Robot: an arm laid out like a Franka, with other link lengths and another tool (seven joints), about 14 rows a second.
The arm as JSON. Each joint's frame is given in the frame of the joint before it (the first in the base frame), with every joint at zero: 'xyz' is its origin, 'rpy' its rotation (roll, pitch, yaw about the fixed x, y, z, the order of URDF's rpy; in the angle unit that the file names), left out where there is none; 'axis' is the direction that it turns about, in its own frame. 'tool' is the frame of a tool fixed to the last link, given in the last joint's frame.
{
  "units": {
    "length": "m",
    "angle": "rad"
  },
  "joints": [
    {
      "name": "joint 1",
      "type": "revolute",
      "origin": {
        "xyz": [
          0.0,
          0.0,
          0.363
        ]
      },
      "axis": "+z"
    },
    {
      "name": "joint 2",
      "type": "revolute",
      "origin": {
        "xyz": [
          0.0,
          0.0,
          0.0
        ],
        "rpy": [
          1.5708,
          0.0,
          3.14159
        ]
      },
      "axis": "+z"
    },
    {
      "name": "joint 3",
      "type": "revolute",
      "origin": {
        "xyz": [
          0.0,
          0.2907,
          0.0
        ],
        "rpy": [
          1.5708,
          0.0,
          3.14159
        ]
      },
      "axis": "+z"
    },
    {
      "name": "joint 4",
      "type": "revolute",
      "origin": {
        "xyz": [
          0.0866,
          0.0,
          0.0
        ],
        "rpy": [
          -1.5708,
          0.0,
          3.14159
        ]
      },
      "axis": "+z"
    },
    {
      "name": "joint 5",
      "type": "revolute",
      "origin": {
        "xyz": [
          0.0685,
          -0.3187,
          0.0
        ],
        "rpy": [
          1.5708,
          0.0,
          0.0
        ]
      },
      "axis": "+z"
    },
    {
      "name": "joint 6",
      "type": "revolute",
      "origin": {
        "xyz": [
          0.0,
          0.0,
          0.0
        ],
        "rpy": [
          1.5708,
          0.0,
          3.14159
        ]
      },
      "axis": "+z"
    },
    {
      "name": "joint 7",
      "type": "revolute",
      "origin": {
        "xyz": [
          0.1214,
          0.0,
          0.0
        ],
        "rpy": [
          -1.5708,
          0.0,
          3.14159
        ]
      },
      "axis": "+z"
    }
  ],
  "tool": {
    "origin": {
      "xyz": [
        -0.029,
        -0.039,
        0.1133
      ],
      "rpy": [
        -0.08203,
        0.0,
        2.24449
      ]
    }
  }
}
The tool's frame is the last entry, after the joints.
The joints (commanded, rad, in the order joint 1, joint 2, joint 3, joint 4, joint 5, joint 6, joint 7), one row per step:
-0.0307, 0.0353, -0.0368, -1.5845, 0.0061, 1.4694, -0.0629
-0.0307, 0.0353, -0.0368, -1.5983, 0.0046, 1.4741, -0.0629
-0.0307, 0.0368, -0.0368, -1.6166, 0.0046, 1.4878, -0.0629
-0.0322, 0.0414, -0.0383, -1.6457, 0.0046, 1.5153, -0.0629
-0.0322, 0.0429, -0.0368, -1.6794, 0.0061, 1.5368, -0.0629
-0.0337, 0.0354, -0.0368, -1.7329, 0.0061, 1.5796, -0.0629
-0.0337, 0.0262, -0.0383, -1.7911, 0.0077, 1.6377, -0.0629
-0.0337, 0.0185, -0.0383, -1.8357, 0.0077, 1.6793, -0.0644
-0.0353, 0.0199, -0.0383, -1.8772, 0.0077, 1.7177, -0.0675
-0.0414, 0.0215, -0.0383, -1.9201, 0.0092, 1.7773, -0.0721
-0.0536, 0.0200, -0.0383, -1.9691, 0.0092, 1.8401, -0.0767
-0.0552, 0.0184, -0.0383, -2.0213, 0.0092, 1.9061, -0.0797
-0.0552, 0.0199, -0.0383, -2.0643, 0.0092, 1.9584, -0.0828
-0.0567, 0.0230, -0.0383, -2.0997, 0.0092, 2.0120, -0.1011
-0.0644, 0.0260, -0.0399, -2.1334, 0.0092, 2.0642, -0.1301
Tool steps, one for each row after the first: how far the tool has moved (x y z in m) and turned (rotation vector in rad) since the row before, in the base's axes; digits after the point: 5 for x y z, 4 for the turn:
-0.00055, -0.00017, -0.00560, -0.0009, 0.0092, 0.0000
0.00049, -0.00004, -0.00734, 0.0004, 0.0061, -0.0001
0.00147, -0.00175, -0.01217, 0.0002, 0.0062, -0.0031
-0.00047, 0.00101, -0.01343, 0.0024, 0.0136, 0.0012
-0.00217, -0.00079, -0.01467, 0.0005, 0.0032, -0.0018
-0.00167, -0.00066, -0.01398, 0.0011, -0.0092, -0.0022
-0.00217, 0.00010, -0.01070, 0.0001, -0.0047, 0.0012
-0.00153, -0.00072, -0.01465, 0.0007, 0.0044, 0.0012
0.00024, -0.00318, -0.01260, 0.0008, -0.0152, -0.0025
-0.00202, -0.00649, -0.01306, -0.0008, -0.0153, -0.0082
-0.00223, -0.00070, -0.01382, -0.0012, -0.0154, 0.0008
-0.00243, 0.00023, -0.01301, -0.0006, -0.0078, 0.0027
-0.00052, -0.00026, -0.01015, 0.0003, -0.0153, 0.0163
-0.00106, -0.00407, -0.00936, 0.0010, -0.0159, 0.0192

